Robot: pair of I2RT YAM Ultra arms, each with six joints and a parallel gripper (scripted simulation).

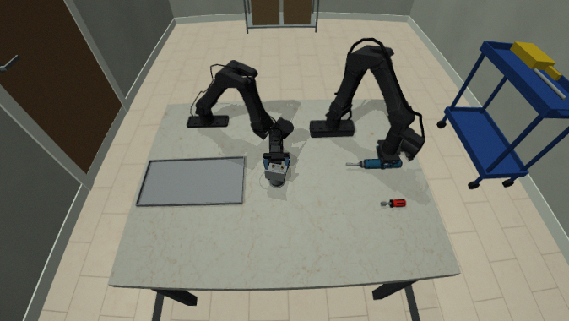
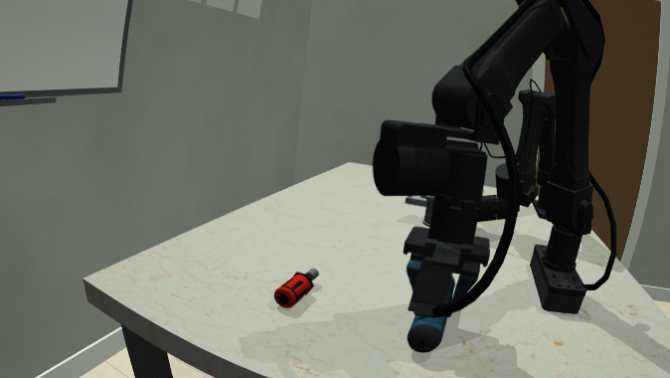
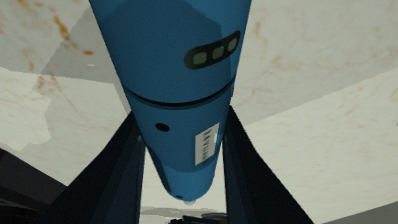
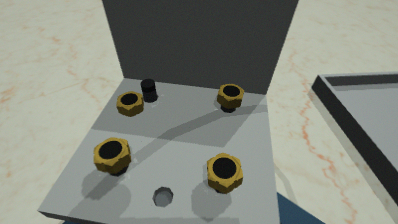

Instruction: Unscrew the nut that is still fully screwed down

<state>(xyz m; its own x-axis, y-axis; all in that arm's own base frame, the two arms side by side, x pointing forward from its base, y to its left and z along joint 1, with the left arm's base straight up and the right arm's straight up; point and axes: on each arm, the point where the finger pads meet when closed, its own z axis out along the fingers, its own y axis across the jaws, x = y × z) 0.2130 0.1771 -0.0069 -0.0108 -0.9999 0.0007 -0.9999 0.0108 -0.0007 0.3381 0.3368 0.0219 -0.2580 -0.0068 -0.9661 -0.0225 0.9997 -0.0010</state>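
Now: the joint module 1 cm above my right hand. The rest, counted from my right hand: grey bracket: 5 cm above; red-handled hand driver: 45 cm to the left, 7 cm ahead, 1 cm below; shallow grey tray: 34 cm to the right, 4 cm ahead, 2 cm below.
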